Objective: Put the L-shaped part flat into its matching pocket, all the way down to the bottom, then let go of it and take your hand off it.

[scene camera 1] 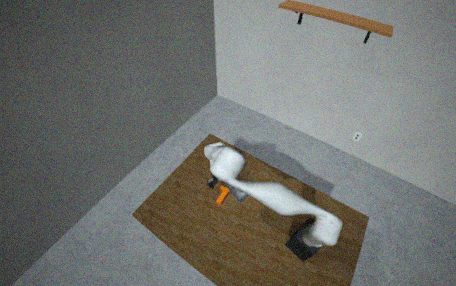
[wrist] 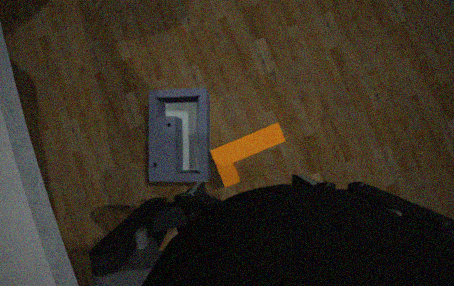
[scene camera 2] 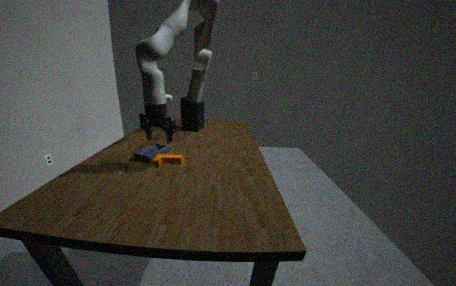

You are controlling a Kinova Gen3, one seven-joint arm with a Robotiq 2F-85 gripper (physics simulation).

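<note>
The orange L-shaped part lies on the table beside the grey-blue pocket block. In the wrist view its corner is close to the block's right edge; whether they touch is unclear. Its long arm points up and right, its short arm down. The block's L-shaped pocket is empty, with a pale floor; its long leg runs along the right side and its short leg along the top. My gripper is open and empty, above the table near the block and part.
The wooden table carries the arm's dark base at its far end in the second scene view. The white arm reaches over the table from that base. A wall shelf hangs high behind.
</note>
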